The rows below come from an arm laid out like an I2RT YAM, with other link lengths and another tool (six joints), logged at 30 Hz.
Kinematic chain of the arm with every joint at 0, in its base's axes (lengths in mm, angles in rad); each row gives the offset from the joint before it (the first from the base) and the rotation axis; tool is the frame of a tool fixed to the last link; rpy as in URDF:
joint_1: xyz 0 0 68 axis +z
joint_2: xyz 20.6 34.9 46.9 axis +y
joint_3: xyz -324.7 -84.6 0 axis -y
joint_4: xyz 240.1 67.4 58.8 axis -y
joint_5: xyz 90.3 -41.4 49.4 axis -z
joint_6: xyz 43.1 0 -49 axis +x
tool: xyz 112 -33 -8 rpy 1.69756 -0.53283 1.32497
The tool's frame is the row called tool.
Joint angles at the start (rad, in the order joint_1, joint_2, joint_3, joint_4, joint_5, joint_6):
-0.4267, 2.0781, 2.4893, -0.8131, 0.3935, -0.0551
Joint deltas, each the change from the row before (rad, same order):
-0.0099, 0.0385, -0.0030, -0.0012, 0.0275, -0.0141
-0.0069, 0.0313, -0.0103, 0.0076, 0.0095, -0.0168
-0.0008, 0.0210, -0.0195, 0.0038, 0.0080, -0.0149
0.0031, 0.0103, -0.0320, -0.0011, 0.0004, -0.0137
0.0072, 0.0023, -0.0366, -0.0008, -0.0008, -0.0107
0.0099, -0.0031, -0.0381, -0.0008, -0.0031, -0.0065
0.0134, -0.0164, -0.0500, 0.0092, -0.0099, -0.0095
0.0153, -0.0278, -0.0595, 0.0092, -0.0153, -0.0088
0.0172, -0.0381, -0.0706, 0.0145, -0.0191, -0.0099
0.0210, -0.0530, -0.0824, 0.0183, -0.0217, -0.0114
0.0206, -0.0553, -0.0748, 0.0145, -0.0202, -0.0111
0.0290, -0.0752, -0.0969, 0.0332, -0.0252, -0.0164
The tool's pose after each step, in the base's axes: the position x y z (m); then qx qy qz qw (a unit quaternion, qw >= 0). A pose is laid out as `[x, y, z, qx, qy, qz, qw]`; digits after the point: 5 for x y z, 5 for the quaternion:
[0.48171, -0.35460, 0.43539, 0.84092, 0.10882, 0.16644, 0.50330]
[0.48799, -0.36349, 0.41580, 0.84520, 0.11632, 0.14551, 0.50094]
[0.49309, -0.36765, 0.39738, 0.84944, 0.12680, 0.12613, 0.49645]
[0.49695, -0.36751, 0.37878, 0.85448, 0.14211, 0.10820, 0.48781]
[0.49993, -0.36402, 0.36292, 0.85853, 0.15762, 0.09371, 0.47885]
[0.50235, -0.35813, 0.34938, 0.86198, 0.17245, 0.08294, 0.46944]
[0.50437, -0.34883, 0.34023, 0.86312, 0.18957, 0.07873, 0.46139]
[0.50431, -0.33675, 0.33337, 0.86381, 0.20819, 0.07760, 0.45219]
[0.50259, -0.32244, 0.32830, 0.86332, 0.22807, 0.07956, 0.44310]
[0.49818, -0.30466, 0.32678, 0.86096, 0.24942, 0.08539, 0.43503]
[0.49195, -0.28717, 0.32817, 0.85746, 0.26881, 0.09284, 0.42882]
[0.48424, -0.26420, 0.33304, 0.84947, 0.29197, 0.10872, 0.42584]

